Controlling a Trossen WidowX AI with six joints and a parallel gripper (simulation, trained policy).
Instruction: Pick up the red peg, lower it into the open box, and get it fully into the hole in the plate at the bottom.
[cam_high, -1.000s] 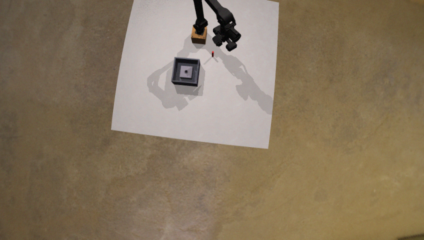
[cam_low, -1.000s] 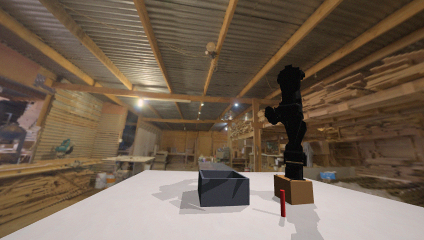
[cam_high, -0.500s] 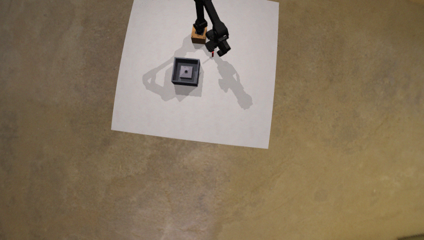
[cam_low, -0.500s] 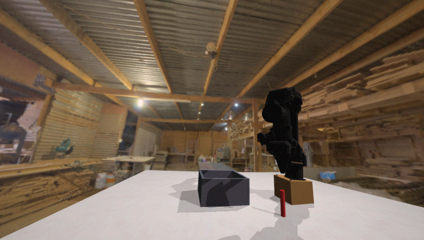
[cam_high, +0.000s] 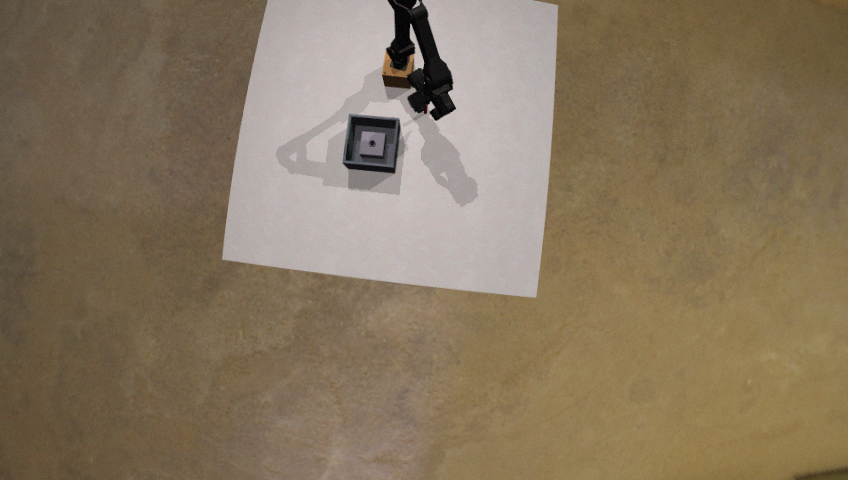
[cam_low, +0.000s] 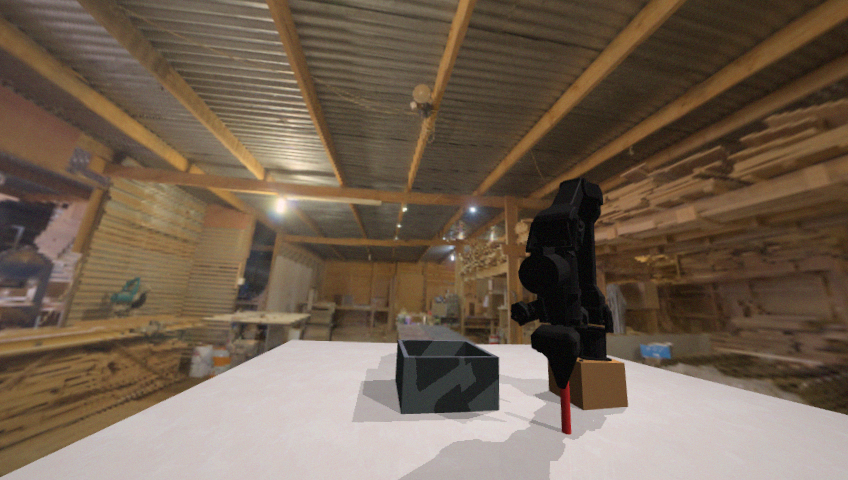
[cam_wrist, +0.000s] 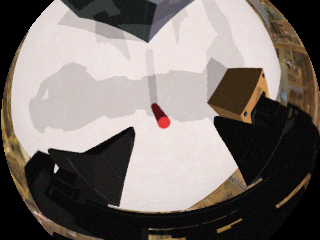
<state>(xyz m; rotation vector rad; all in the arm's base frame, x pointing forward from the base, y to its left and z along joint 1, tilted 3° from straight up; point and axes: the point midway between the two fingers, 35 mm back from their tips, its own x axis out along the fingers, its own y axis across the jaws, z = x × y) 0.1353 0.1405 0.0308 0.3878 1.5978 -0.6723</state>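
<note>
The red peg lies 5 cm below my gripper tip, 1 cm to the left of it and 1 cm ahead of it. Also, from my gripper tip: dark grey box (21 cm ahead, 15 cm to the right, 6 cm below); then grey plate (21 cm ahead, 15 cm to the right, 4 cm below).
</note>
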